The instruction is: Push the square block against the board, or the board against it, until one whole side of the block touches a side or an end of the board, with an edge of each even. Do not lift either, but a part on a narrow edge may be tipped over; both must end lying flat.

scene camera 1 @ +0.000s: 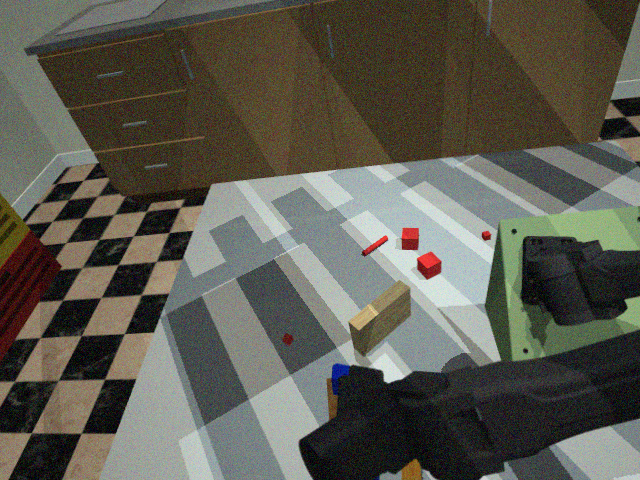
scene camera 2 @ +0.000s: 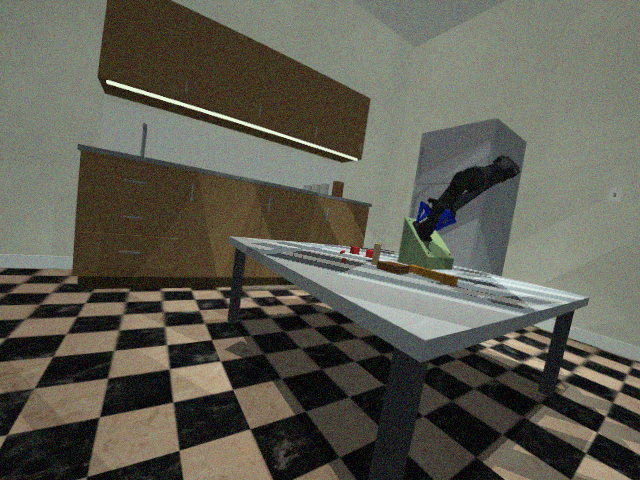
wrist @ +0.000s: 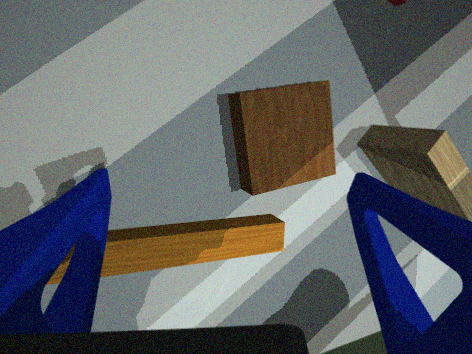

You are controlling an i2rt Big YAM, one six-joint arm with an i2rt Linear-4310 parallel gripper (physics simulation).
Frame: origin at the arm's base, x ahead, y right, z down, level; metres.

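Seen in the pictures: gripper, fingertip midpoint: (scene camera 2: 426,225) (wrist: 236,183); arm's base, link origin: (scene camera 1: 547,270) (scene camera 2: 421,232).
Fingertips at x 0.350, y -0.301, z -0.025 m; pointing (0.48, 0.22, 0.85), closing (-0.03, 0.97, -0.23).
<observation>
Pixels of each thing's top centre, then the offset from my fingertips to it.
- square block, top centre: (wrist: 291,137) (scene camera 2: 393,263) dx +0.002, dy +0.129, dz +0.176 m
- pale wooden piece, top centre: (wrist: 465,190) (scene camera 1: 379,304) (scene camera 2: 378,243) dx -0.050, dy +0.298, dz +0.110 m
- red stick, top centre: (scene camera 1: 375,243) dx -0.030, dy +0.556, dz +0.193 m
The square block (wrist: 290,137) (scene camera 2: 392,267) is dark brown and lies flat; in scene camera 1 the arm mostly hides it. The long orange-brown board (wrist: 200,247) (scene camera 2: 433,275) (scene camera 1: 411,471) lies below it in the wrist view, with a gap between them. Their facing sides look roughly parallel, and the block is offset to the right, past the board's right end. My gripper (wrist: 236,183) (scene camera 2: 428,225) (scene camera 1: 359,428) is open and empty, raised above the table. Its left finger covers part of the board in the wrist view.
A pale wooden piece (scene camera 1: 382,320) (wrist: 415,165) (scene camera 2: 376,254) stands on a narrow edge near the block. Red cubes (scene camera 1: 410,238) (scene camera 1: 429,265), a red stick (scene camera 1: 375,245) and small red bits (scene camera 1: 287,338) (scene camera 1: 486,235) lie farther off. The green base (scene camera 1: 504,289) (scene camera 2: 413,253) carries the arm.
</observation>
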